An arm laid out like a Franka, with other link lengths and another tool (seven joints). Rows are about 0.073 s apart.
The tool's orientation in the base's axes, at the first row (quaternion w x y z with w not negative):
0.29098 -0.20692 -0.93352 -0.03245
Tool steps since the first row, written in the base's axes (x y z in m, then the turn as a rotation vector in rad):
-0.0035 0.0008 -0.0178 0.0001 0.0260 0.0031
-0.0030 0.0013 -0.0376 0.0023 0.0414 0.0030
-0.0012 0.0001 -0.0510 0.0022 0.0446 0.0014
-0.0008 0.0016 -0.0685 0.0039 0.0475 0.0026
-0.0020 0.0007 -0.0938 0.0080 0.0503 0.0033
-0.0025 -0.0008 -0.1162 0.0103 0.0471 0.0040
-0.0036 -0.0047 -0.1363 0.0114 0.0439 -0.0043
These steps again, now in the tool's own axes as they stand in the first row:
-0.0070 0.0004 0.0167 0.0112 0.0236 0.0021
-0.0182 0.0022 0.0330 0.0152 0.0385 0.0038
-0.0275 0.0027 0.0429 0.0155 0.0415 0.0057
-0.0370 0.0052 0.0575 0.0160 0.0448 0.0044
-0.0505 0.0054 0.0789 0.0144 0.0489 0.0021
-0.0631 0.0052 0.0975 0.0119 0.0469 -0.0002
-0.0749 0.0024 0.1140 0.0052 0.0449 0.0055

